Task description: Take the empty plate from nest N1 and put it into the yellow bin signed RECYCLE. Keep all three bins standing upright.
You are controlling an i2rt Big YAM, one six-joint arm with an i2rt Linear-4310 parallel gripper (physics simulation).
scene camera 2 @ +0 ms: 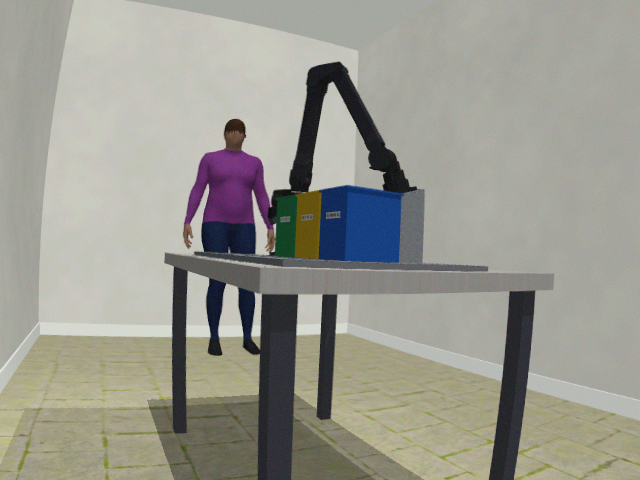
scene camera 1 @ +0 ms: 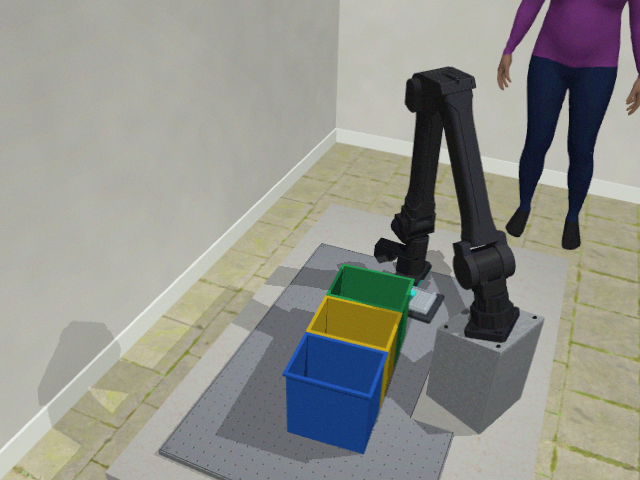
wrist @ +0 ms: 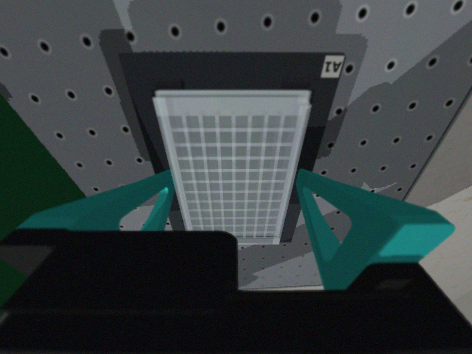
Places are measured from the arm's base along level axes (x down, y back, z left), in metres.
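Pixels of known places: gripper, fingertip midpoint: (wrist: 235, 176); arm's base at its link origin: (scene camera 1: 492, 324).
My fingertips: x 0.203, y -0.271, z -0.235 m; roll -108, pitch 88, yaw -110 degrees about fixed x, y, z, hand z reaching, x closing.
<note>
Ahead of a thing's pixels: the offset from my fingertips to its middle. Level surfaces: height alone.
A clear, gridded plate {dx -0.007, dy +0.004, dz +0.001 m} (scene camera 1: 424, 301) (wrist: 232, 170) lies in a dark nest {dx +0.005, dy +0.005, dz +0.002 m} (scene camera 1: 436, 308) (wrist: 225, 70) with a small A1 tag at one corner; no N1 mark is readable. My gripper (scene camera 1: 415, 289) (wrist: 235, 176) is open, its teal fingers at the two long sides of the plate. Whether they touch it, I cannot tell. The yellow bin {dx -0.077, dy +0.002, dz +0.337 m} (scene camera 1: 356, 319) (scene camera 2: 307, 235) stands upright between the green bin {dx -0.077, dy -0.023, dz +0.208 m} (scene camera 1: 372, 286) (scene camera 2: 285, 237) (wrist: 25, 150) and the blue bin {dx -0.077, dy +0.026, dz +0.466 m} (scene camera 1: 330, 413) (scene camera 2: 372, 227). The bins' signs are too small to read. The green bin partly hides the nest in scene camera 1.
The bins and nest stand on a perforated grey board {dx +0.012 m} (scene camera 1: 206, 418) on the table (scene camera 2: 403, 281). The arm's grey pedestal (scene camera 1: 480, 382) (scene camera 2: 412, 227) is beside the bins. The green bin is close beside the gripper. A person (scene camera 1: 576, 41) (scene camera 2: 232, 186) stands beyond the table.
</note>
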